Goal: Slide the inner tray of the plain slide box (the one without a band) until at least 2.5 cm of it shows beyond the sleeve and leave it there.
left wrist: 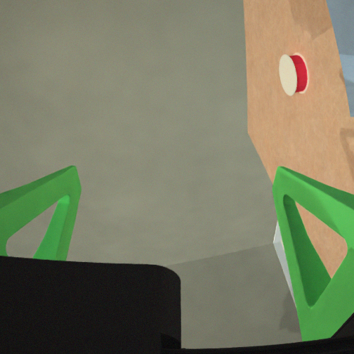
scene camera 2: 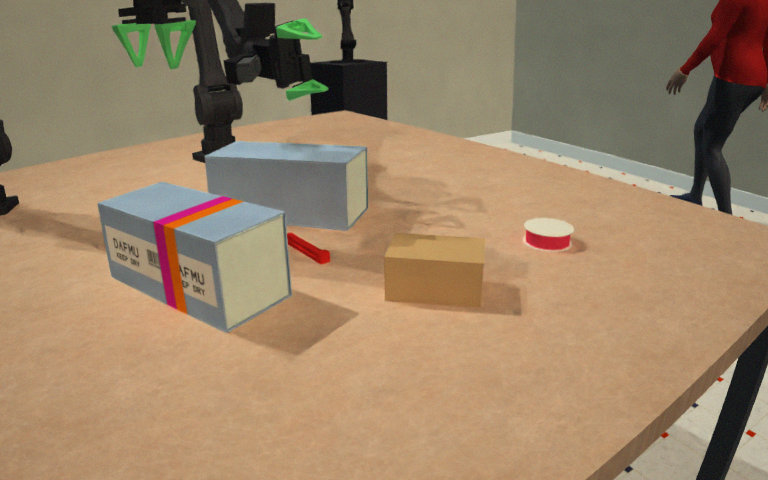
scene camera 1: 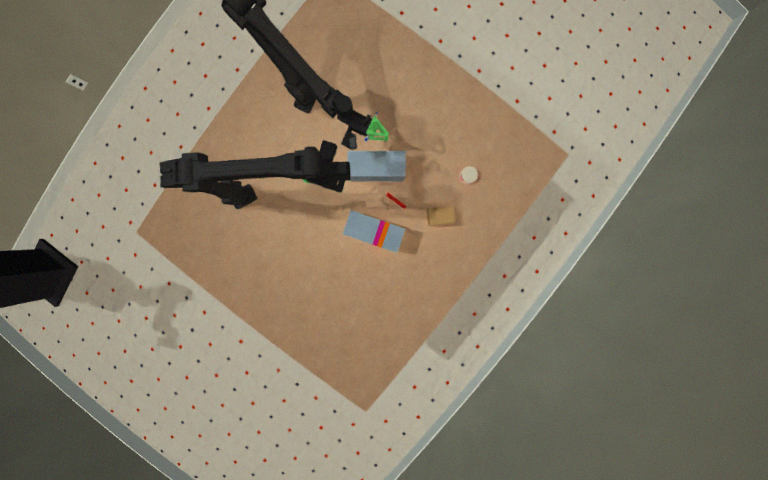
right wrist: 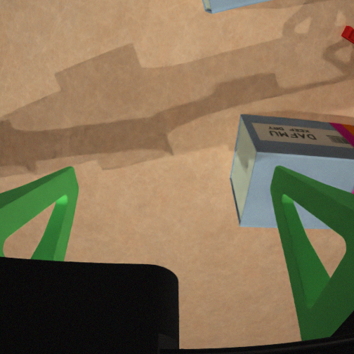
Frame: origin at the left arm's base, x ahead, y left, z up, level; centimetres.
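Seen in the pictures: left gripper, fingertip midpoint: [scene camera 2: 322,64] [scene camera 1: 388,137]; right gripper, fingertip midpoint: [scene camera 2: 155,67] [scene camera 1: 329,181]; left arm's base at its link origin: [scene camera 1: 306,99]; right arm's base at its link origin: [scene camera 1: 244,196].
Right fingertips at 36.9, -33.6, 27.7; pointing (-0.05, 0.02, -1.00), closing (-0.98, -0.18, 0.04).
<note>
Pixels of each thing's top centre, then the offset from my right fingertips to it, as dx, dy, dz.
- plain slide box at its top centre: [scene camera 2: 285,150] [scene camera 1: 376,163] +10.6, +17.9, -16.3
- banded box at its top centre: [scene camera 2: 183,206] [scene camera 1: 374,231] +23.3, -9.6, -16.3
- red bar at its top centre: [scene camera 2: 305,241] [scene camera 1: 396,200] +25.8, +8.5, -26.1
- tan block at its top centre: [scene camera 2: 436,247] [scene camera 1: 441,215] +48.1, +11.3, -21.7
- red-and-cream round tin at its top centre: [scene camera 2: 549,226] [scene camera 1: 469,174] +51.8, +35.9, -25.1
The plain slide box [scene camera 1: 378,166] [scene camera 2: 277,192] is a blue-grey sleeve without a band, lying flat. Its cream tray end [scene camera 2: 356,187] looks flush with the sleeve's right end; the far end is hidden. Edges of this box [left wrist: 344,30] [right wrist: 235,5] show in both wrist views. The banded box [scene camera 1: 362,227] [scene camera 2: 192,254] [right wrist: 295,165] has magenta and orange bands. My left gripper [scene camera 1: 377,130] [scene camera 2: 304,60] [left wrist: 176,176] is open and empty, raised beyond the plain box. My right gripper [scene camera 2: 155,66] [right wrist: 174,177] is open and empty, high above the table, mostly hidden by its arm in scene camera 1.
A red bar [scene camera 1: 395,200] [scene camera 2: 308,249] lies between the two slide boxes. A tan block [scene camera 1: 441,215] [scene camera 2: 434,271] and a red-and-cream round tin [scene camera 1: 469,174] [scene camera 2: 548,234] [left wrist: 294,74] stand to the right. My left arm [scene camera 1: 300,67] extends over the table from the upper left.
</note>
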